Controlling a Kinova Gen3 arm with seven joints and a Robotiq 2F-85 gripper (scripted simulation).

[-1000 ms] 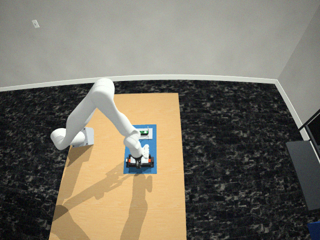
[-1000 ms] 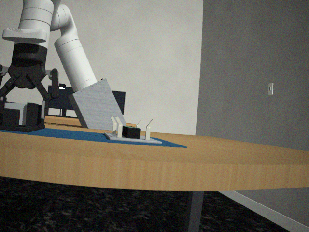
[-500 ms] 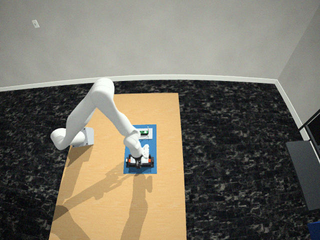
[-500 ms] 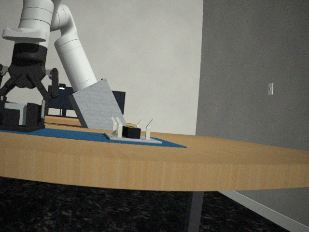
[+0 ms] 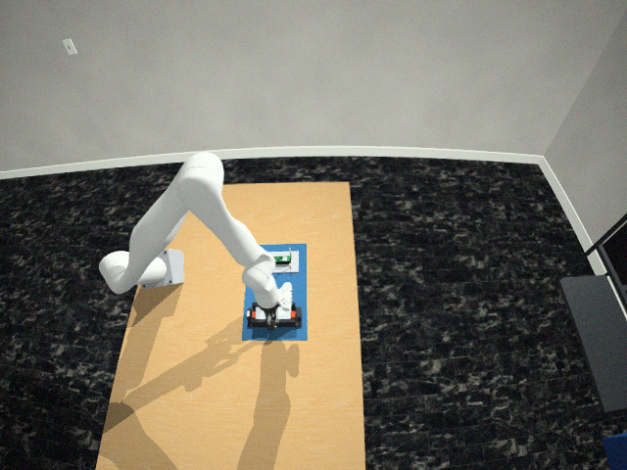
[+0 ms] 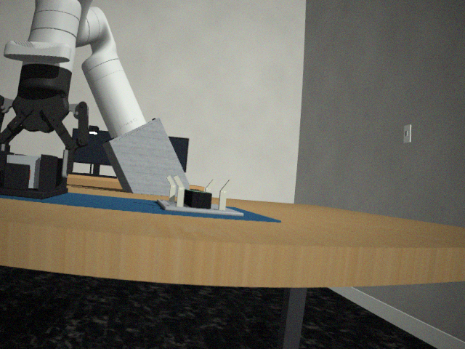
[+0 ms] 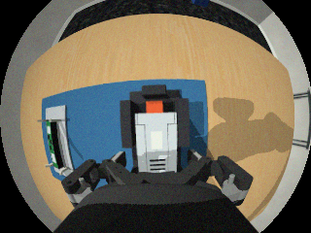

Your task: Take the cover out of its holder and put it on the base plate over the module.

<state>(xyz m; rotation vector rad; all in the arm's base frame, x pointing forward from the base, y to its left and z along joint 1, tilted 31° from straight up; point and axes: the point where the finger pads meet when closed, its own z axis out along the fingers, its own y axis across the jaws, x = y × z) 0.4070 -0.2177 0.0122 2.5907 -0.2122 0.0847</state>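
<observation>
Right now the cover is right at my hand.
</observation>
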